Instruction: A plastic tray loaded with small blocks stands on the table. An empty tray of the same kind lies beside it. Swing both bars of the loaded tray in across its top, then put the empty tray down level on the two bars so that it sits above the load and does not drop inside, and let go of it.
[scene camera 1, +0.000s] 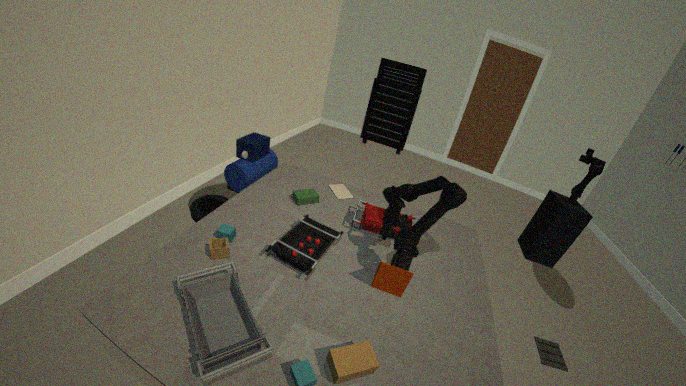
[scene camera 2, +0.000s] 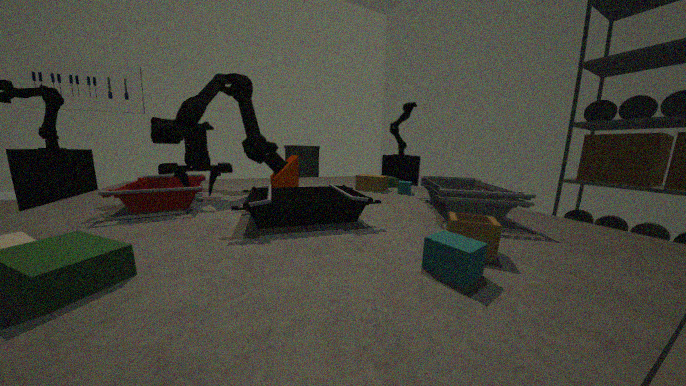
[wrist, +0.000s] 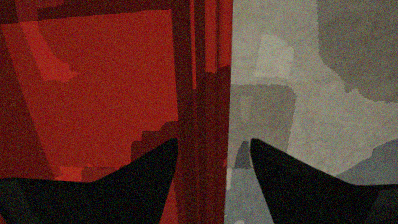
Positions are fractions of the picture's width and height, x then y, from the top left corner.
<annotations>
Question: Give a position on a red tray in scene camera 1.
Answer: At 0.54, 0.57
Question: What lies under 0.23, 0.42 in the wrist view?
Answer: A red tray.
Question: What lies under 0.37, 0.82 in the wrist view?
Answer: The gripper.
</annotations>
